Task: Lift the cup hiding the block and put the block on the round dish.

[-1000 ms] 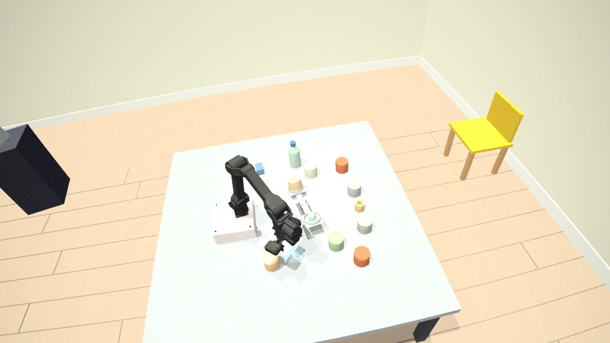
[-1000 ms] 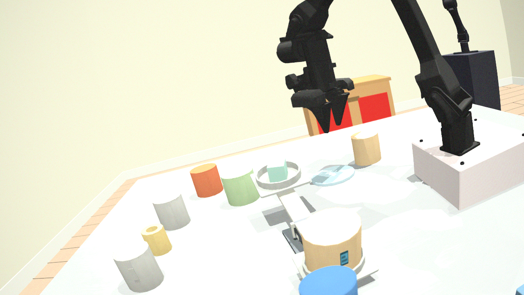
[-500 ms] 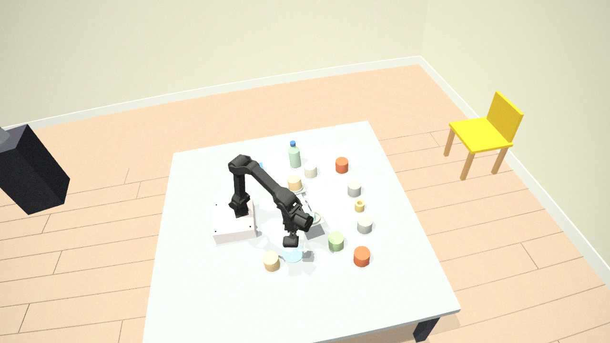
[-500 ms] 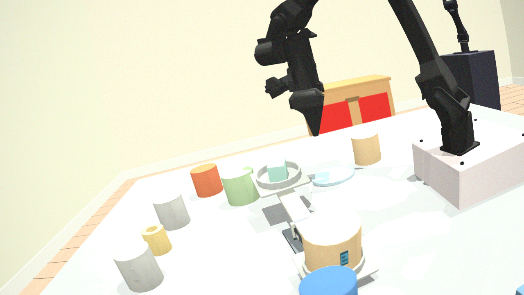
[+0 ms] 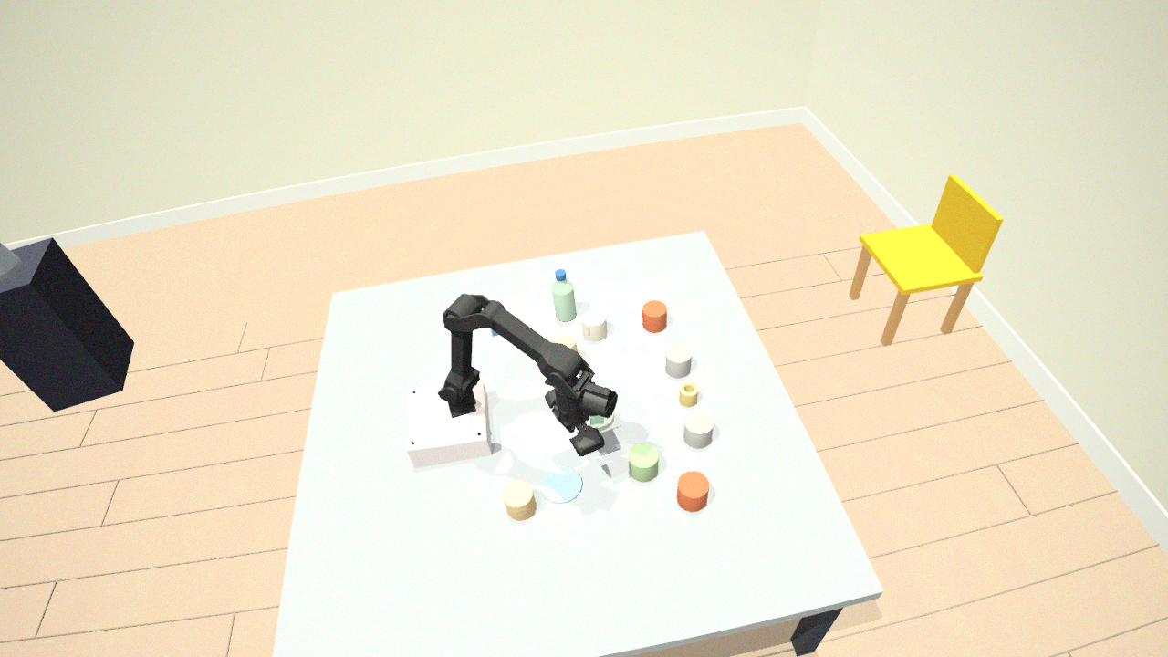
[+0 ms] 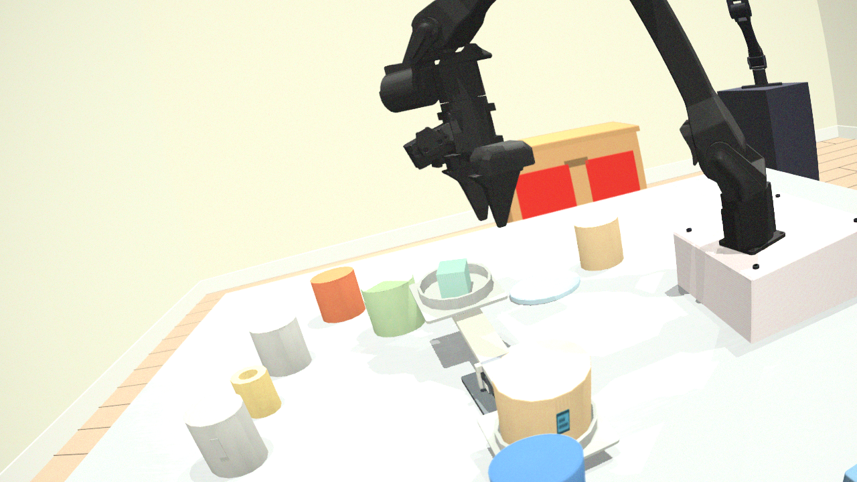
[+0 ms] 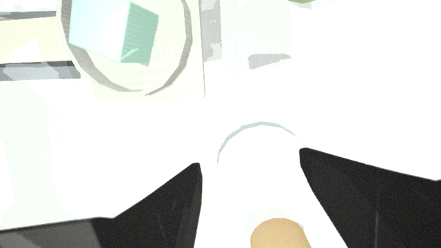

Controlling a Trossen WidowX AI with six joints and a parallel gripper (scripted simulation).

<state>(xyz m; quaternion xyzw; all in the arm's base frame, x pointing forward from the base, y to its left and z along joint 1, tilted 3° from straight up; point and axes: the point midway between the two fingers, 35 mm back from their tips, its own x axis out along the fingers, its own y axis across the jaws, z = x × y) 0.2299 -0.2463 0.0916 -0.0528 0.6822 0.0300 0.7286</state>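
Right now my gripper tip is 7 cm short of the teal block, 7 cm to the right of it and 3 cm above it. From my gripper tip the other things lie so: green cylinder (15 cm ahead, 6 cm to the right, 8 cm below); balance (8 cm ahead, 20 cm to the left, 8 cm below); pale blue round dish (6 cm behind, 3 cm to the right, 11 cm below).
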